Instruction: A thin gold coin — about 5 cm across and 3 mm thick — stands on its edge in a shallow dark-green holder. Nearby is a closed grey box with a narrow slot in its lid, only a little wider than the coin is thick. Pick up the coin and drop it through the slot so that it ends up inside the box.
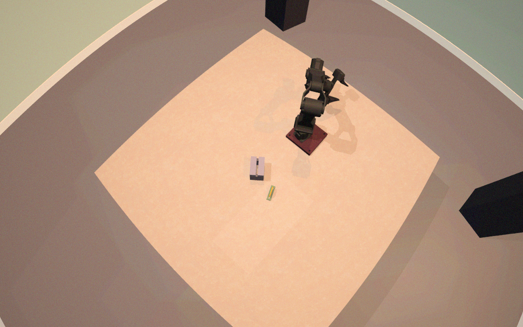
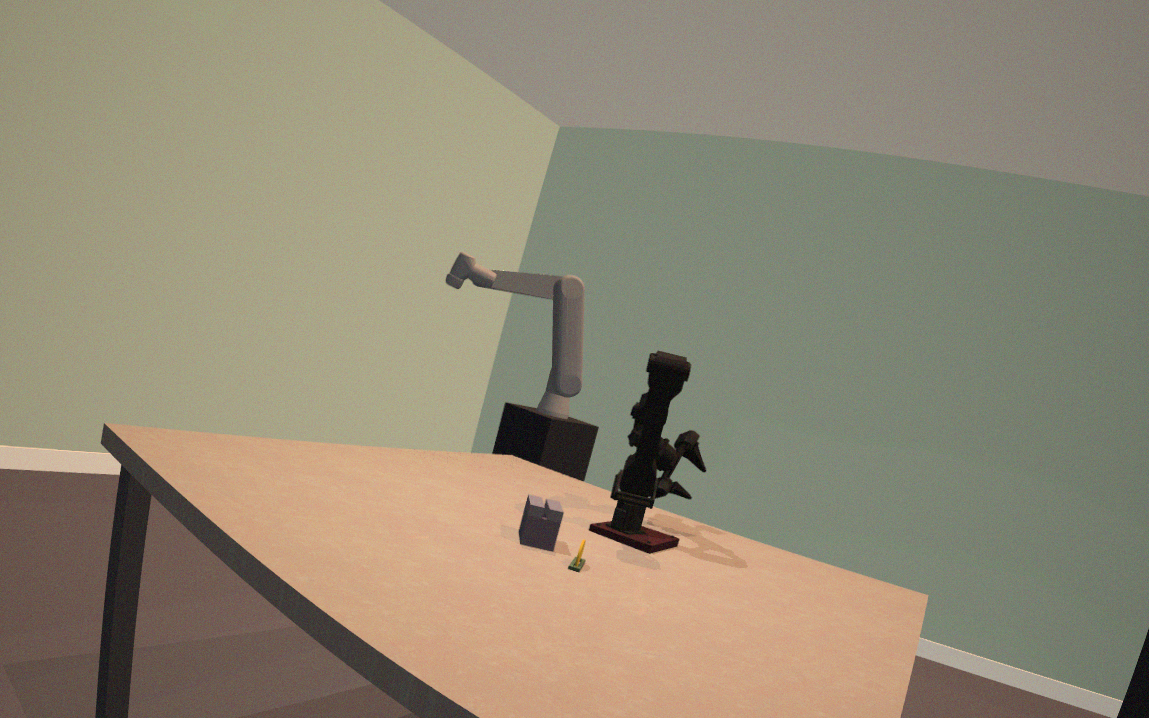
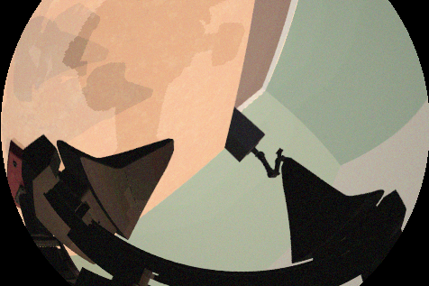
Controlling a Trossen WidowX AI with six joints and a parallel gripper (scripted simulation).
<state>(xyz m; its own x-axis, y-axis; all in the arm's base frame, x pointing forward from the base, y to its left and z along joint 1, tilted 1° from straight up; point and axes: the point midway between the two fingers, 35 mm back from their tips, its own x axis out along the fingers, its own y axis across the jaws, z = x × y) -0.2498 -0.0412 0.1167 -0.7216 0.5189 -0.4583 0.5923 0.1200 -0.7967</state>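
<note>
My gripper tip is 560 mm short of the gold coin, 160 mm to the right of it and 100 mm above it.
</note>
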